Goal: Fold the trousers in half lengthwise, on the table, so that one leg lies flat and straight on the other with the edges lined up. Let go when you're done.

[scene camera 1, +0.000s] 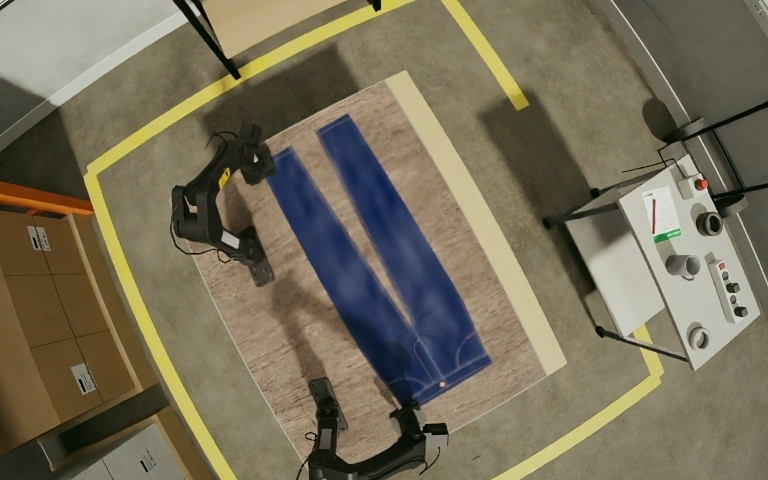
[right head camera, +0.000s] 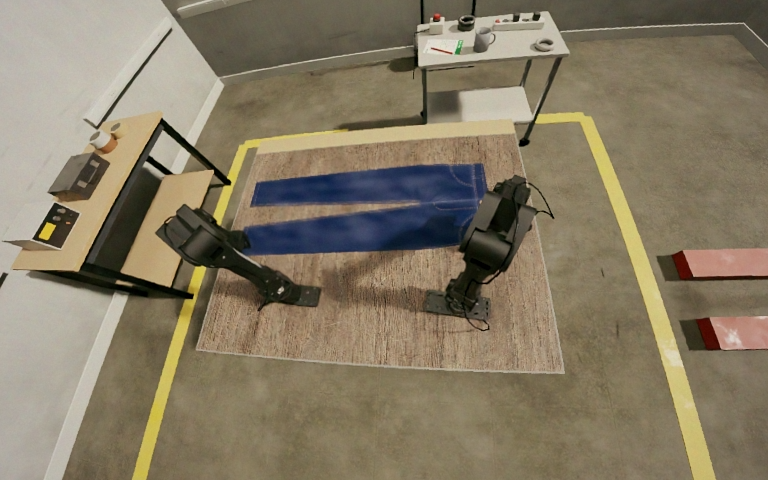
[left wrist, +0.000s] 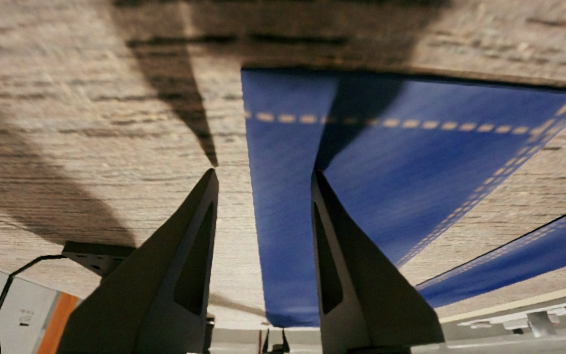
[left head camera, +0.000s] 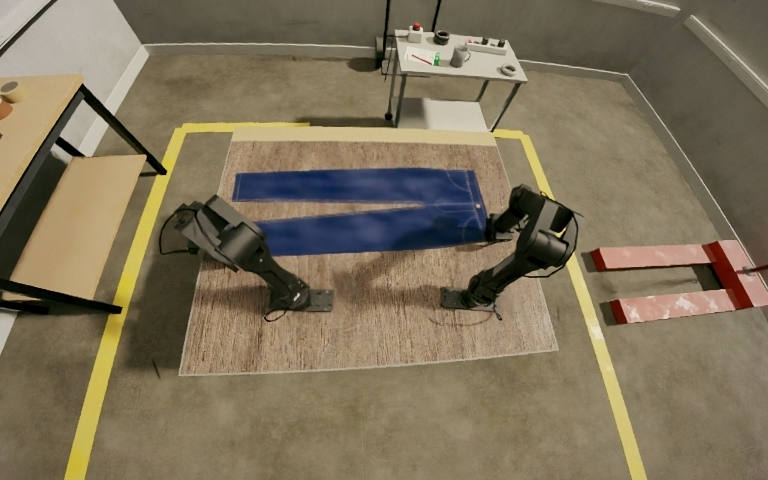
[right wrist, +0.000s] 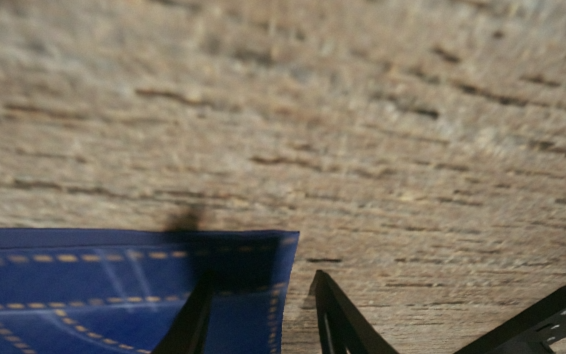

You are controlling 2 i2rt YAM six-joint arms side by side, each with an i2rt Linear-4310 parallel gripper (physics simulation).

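The blue trousers [right head camera: 339, 232] [scene camera 1: 390, 243] lie flat and unfolded on the wood-grained table [left head camera: 362, 333], waist at the right in both head views. The near leg [left head camera: 362, 229] and far leg [left head camera: 339, 185] lie apart with a narrow wedge of table between them. My left gripper [left wrist: 264, 176] is open at the near leg's hem corner, low over the surface, with the leg's outer edge between its fingers. My right gripper [right wrist: 267, 279] is open at the near waistband corner, one finger over the cloth, the other over the table beside it. Its fingers are hidden in the right head view.
A white cart [left head camera: 404, 66] [scene camera 1: 628, 203] with a mug [left head camera: 459, 55] [scene camera 1: 682, 264] stands beyond the far edge. A wooden workbench [right head camera: 144, 127] stands at the left. Red pallet forks [left head camera: 651, 257] lie on the floor at the right. Stacked cartons [scene camera 1: 50, 305] show in scene camera 1.
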